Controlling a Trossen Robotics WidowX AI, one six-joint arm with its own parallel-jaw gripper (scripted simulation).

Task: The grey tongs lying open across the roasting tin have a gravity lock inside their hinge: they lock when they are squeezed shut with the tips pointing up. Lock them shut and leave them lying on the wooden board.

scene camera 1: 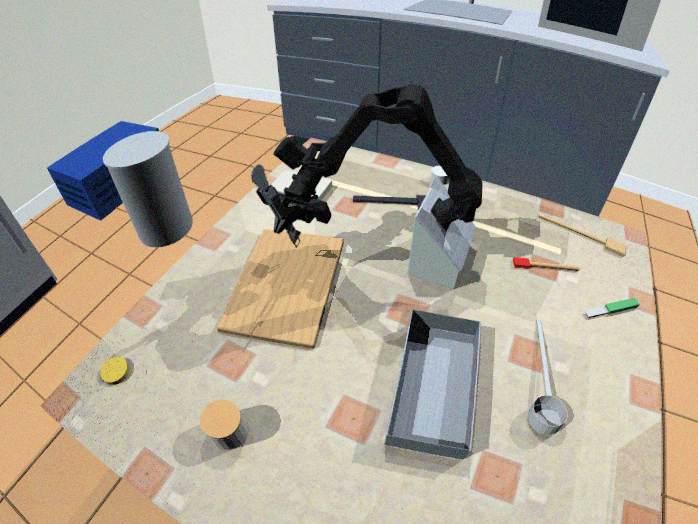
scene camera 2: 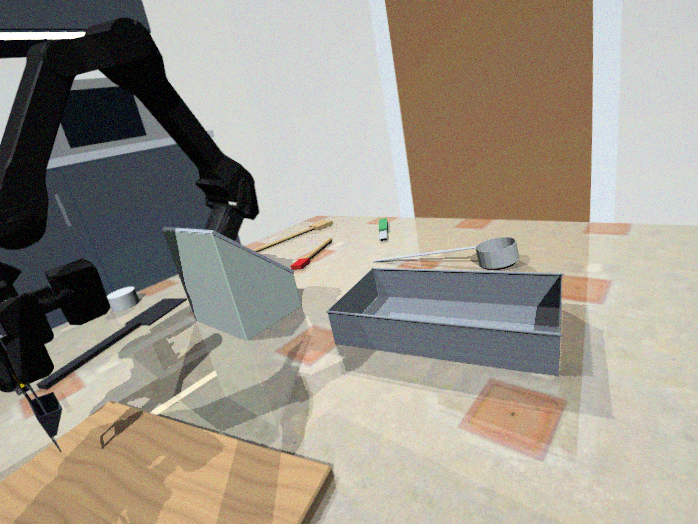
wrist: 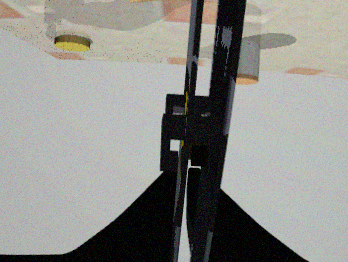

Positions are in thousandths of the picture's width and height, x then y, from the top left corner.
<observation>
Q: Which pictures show my gripper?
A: Scene camera 1, scene camera 2 and the wrist view: all of them.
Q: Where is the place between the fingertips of my gripper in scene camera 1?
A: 396,444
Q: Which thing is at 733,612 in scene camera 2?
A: A roasting tin.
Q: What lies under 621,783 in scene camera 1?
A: A roasting tin.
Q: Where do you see a wooden board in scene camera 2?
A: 170,875
</observation>
